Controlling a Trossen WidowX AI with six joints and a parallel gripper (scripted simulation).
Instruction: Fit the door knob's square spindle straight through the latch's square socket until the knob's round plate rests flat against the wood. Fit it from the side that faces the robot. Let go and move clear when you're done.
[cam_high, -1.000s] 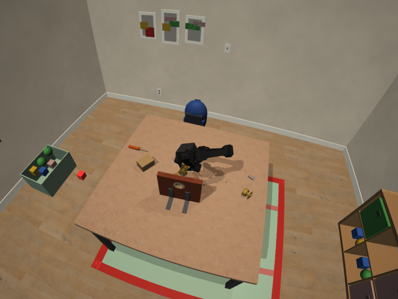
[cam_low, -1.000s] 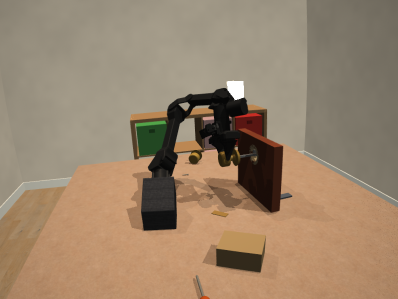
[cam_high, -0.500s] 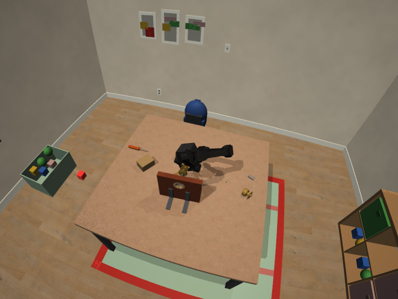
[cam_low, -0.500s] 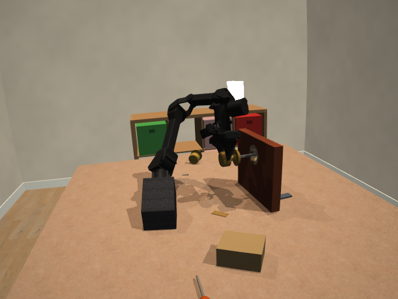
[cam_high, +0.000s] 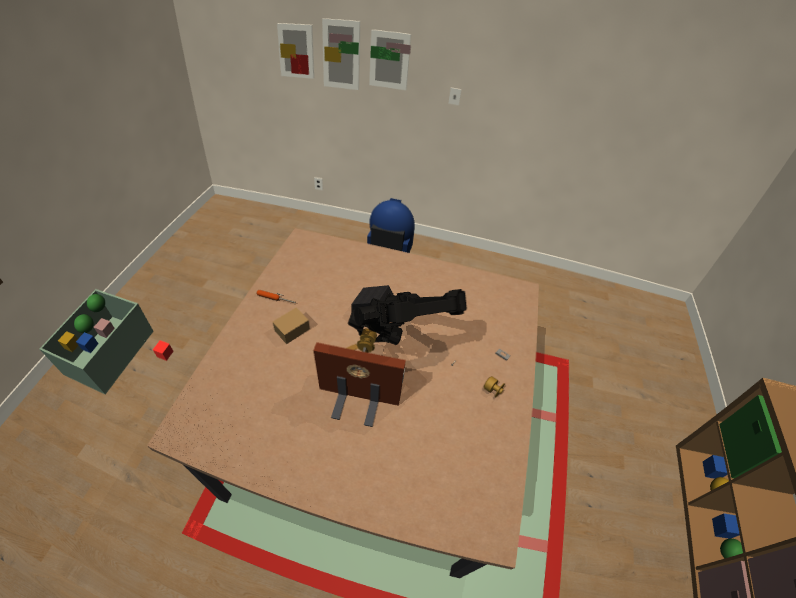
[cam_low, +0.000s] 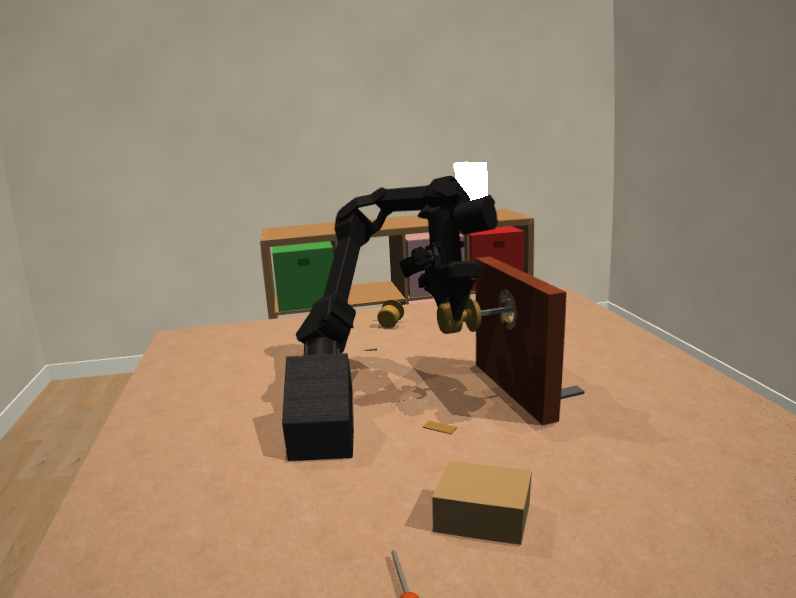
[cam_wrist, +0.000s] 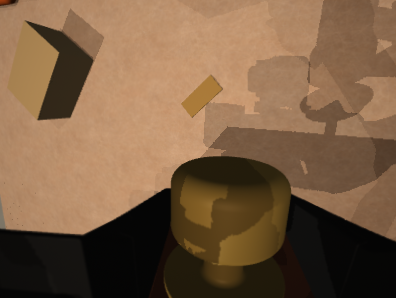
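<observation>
Now: hand 130 mm short of the dark red wooden door panel, 50 mm above it and 20 mm to the right of it. From my hand the other things lie so: screwdriver: 520 mm to the right, 190 mm below, 140 mm behind; then tan box: 370 mm to the right, 170 mm below, 20 mm behind; then flat plate: 200 mm below, 100 mm to the right, 40 mm behind.
</observation>
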